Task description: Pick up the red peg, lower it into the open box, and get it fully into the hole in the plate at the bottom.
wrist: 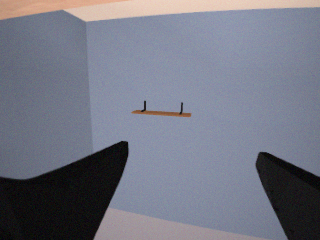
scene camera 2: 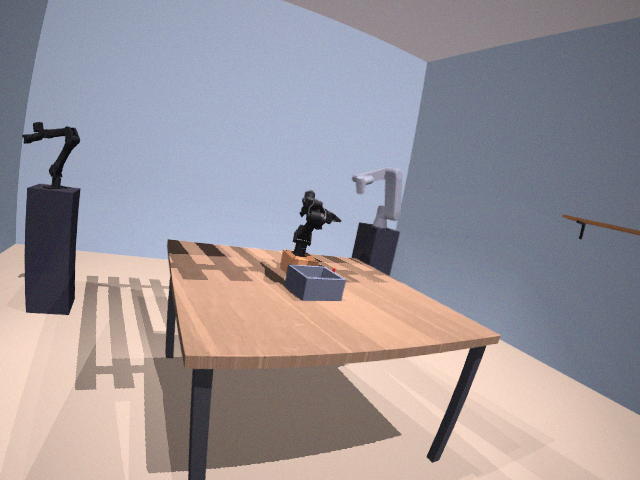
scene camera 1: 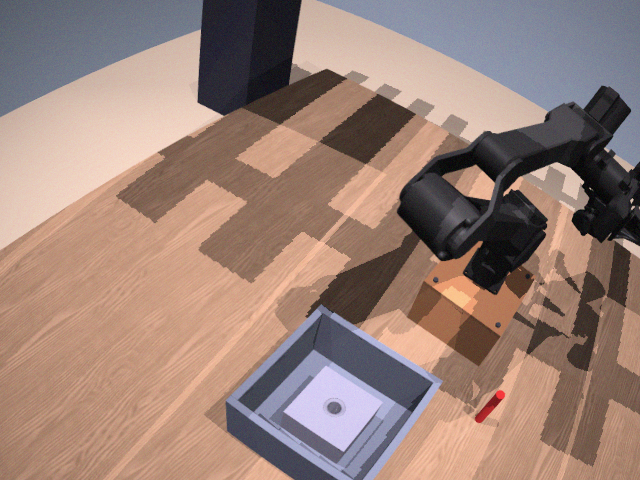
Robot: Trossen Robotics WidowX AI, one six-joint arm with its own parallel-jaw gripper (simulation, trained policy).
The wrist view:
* my gripper: 191, 153
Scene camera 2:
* grey box: 322, 285
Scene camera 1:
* grey box: 254, 411
